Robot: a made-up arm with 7 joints.
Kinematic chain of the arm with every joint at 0, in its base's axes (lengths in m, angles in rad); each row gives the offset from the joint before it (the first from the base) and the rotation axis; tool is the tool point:
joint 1: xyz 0 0 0 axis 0 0.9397 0.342
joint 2: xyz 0 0 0 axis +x
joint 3: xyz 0 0 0 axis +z
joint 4: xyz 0.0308 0 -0.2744 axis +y
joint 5: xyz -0.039 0 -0.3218 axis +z
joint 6: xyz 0 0 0 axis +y
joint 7: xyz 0 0 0 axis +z
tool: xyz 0 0 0
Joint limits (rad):
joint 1: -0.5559..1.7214
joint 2: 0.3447..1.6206
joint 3: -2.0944..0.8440
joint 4: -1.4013..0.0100
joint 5: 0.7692..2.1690
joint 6: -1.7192..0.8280
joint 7: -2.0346..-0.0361
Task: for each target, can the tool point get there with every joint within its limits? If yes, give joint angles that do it. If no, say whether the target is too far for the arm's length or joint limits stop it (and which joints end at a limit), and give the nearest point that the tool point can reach.
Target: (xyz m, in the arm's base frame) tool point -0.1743 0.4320 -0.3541
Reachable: yes | joints 0.7144 0.7242 0.4575 -0.6847 1.9341 -0.4741 -0.9890
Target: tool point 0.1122 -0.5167 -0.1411
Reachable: no: joint limits stop it (at a limit: joint 1, joint 2, joint 4) | nearest point 0.2559 -0.2218 -0.3697 | short by 0.400 m
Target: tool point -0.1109 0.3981 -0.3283
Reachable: yes | joints 0.9775 1.2263 -0.2988 -1.2288 0.9218 -0.5665 -1.2800
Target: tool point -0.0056 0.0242 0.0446
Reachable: no: joint limits stop it (at a limit: joint 1, joint 2, joint 3, joint 4) | nearest point 0.1212 0.3200 0.3664 | short by 0.455 m
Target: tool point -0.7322 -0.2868 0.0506
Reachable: no: too far | nearest point -0.5576 -0.1954 0.0435 | short by 0.197 m
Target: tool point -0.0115 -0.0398 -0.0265
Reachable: no: joint limits stop it (at a limit: joint 2, joint 4) | nearest point -0.2609 -0.2347 -0.3580 | short by 0.458 m
